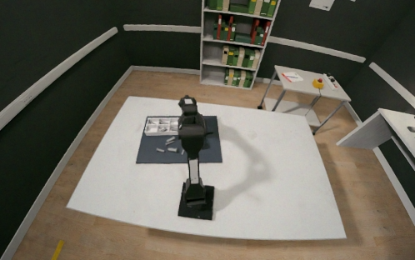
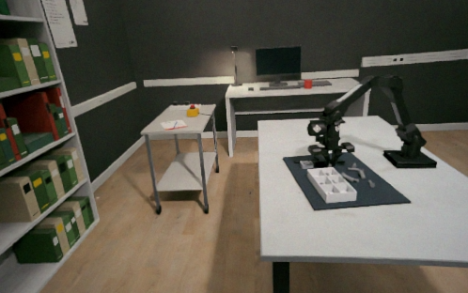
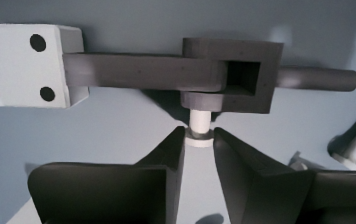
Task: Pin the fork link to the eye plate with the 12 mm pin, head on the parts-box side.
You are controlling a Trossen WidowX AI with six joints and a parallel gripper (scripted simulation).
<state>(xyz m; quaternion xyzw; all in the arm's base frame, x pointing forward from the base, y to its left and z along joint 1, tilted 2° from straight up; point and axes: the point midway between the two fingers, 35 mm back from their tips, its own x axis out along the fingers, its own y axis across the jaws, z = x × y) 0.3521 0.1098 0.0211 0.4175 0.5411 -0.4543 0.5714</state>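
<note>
My hand is 2 cm short of the eye plate, 3 cm to the left of it and 3 cm above it. From my hand the other things lie so: dark blue mat: 1 cm behind, 6 cm to the left, 5 cm below; grey block: 10 cm ahead, 1 cm to the right, 3 cm below; pin: 11 cm behind, 3 cm to the right, 4 cm below.
</note>
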